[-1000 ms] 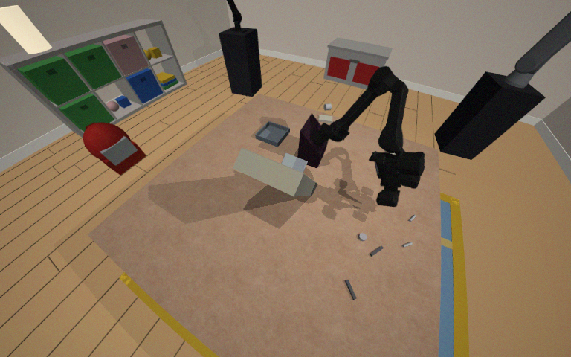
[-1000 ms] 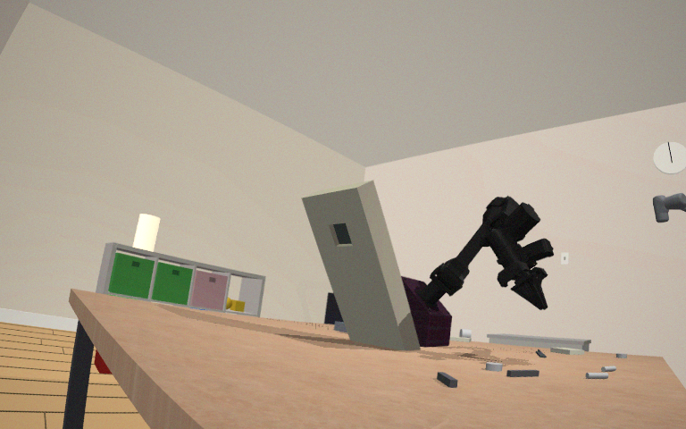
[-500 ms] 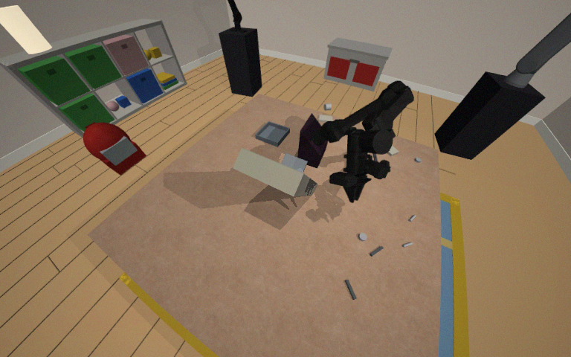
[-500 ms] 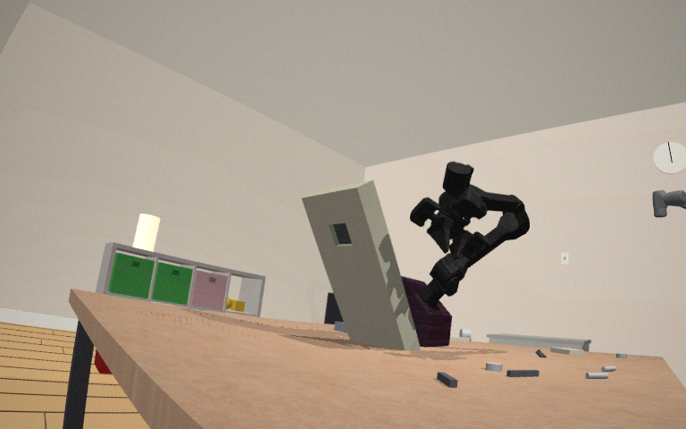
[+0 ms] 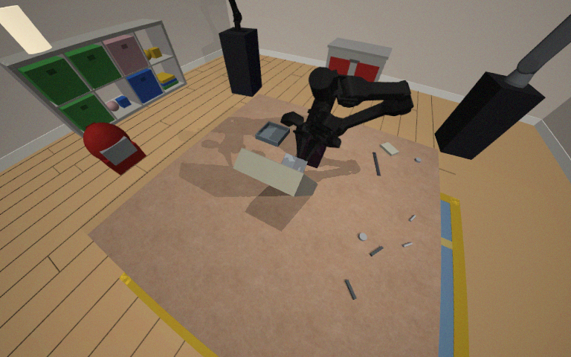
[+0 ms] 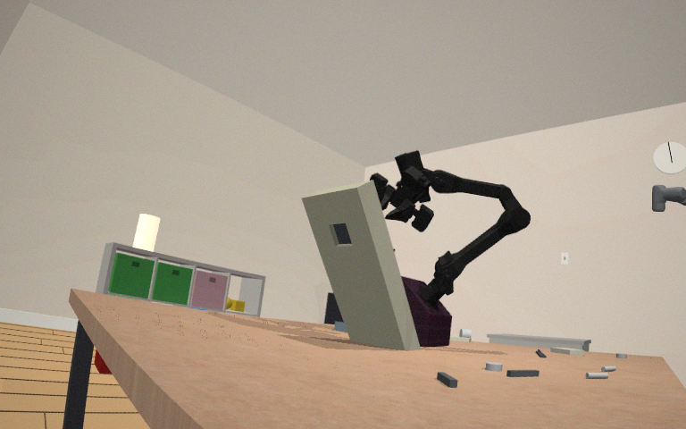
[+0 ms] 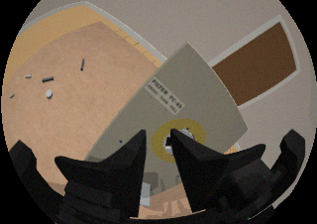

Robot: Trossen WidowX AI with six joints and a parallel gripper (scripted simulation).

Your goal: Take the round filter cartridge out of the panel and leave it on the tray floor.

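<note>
My gripper tip is now 6 cm to the left of the round filter cartridge, 4 cm above it and 3 cm short of it. Round my gripper tip: tray (42 cm behind, 30 cm below, 27 cm to the right).
</note>
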